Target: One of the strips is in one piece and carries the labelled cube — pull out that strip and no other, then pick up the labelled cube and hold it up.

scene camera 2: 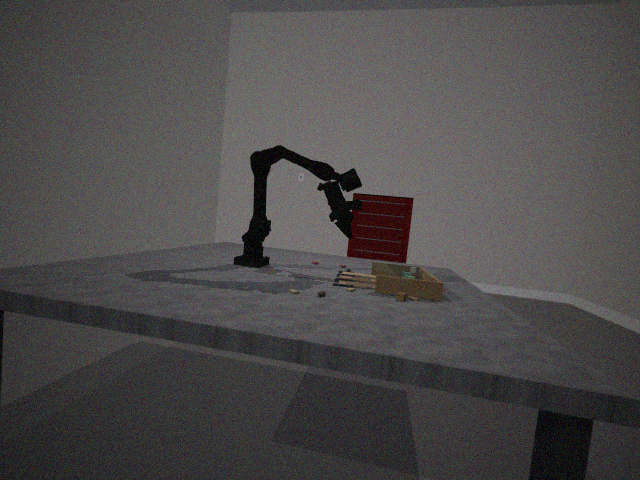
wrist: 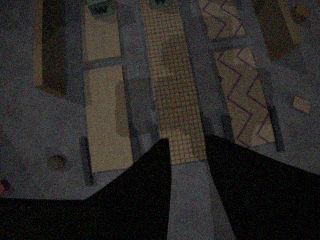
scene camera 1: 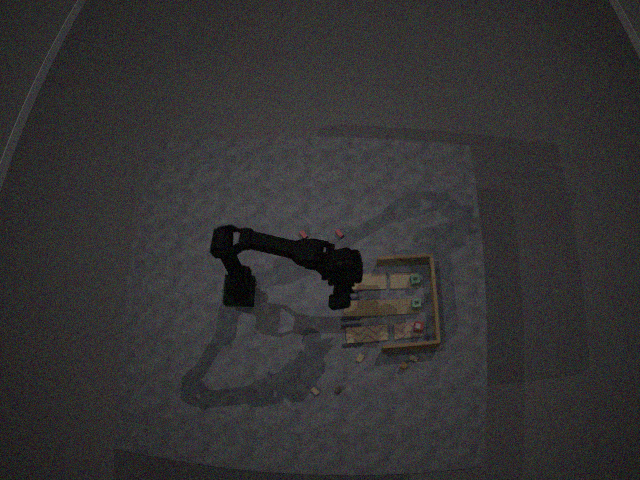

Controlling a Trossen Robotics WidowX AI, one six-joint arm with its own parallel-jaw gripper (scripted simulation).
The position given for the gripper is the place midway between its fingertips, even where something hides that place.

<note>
In view: the gripper (scene camera 1: pixel 353 289) and a wooden frame (scene camera 2: pixel 392 277).
The gripper is seen too in scene camera 2 (scene camera 2: pixel 350 238) and in the wrist view (wrist: pixel 187 144).
</note>
